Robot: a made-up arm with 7 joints.
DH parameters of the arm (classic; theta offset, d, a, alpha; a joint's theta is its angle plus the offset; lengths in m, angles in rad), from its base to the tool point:
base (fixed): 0 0 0 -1.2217
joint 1: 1.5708 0 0 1.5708
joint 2: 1.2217 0 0 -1.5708
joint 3: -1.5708 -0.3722 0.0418 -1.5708
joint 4: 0 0 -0.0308 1.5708
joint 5: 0 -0.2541 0 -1.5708
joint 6: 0 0 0 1.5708
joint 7: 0 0 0 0
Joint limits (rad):
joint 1: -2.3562..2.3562
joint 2: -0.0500..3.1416
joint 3: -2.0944..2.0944
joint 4: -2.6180..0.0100
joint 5: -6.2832..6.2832
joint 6: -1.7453..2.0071
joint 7: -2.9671..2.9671
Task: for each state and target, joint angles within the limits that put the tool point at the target. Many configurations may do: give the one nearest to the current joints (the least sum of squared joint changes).
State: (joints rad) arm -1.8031 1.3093 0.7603 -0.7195 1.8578 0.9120 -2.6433
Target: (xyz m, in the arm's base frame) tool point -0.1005 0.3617 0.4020
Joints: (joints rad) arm -2.3220 1.4925 0.3982 -1.2744 1.8578 0.9120 -2.6433
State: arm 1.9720 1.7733 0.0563 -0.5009 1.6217 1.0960 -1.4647
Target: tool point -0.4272 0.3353 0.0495
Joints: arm 2.0927 1.2582 -0.2218 -1.3053 1.6217 1.0960 -1.4647
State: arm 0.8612 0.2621 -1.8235 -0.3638 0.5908 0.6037 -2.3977
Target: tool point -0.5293 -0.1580 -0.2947
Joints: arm 1.1056 0.1395 -1.8686 -0.4739 0.5908 0.6037 -2.3977
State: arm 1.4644 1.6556 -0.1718 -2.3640 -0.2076 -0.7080 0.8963
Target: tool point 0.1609 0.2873 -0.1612
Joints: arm 1.4967 2.2785 0.2170 -2.1847 -0.2076 -0.7080 0.8963
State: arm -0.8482 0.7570 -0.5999 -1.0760 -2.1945 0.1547 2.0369
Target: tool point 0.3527 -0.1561 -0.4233
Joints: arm -0.4870 0.1777 -0.9423 -1.1125 -2.1945 0.1547 2.0369
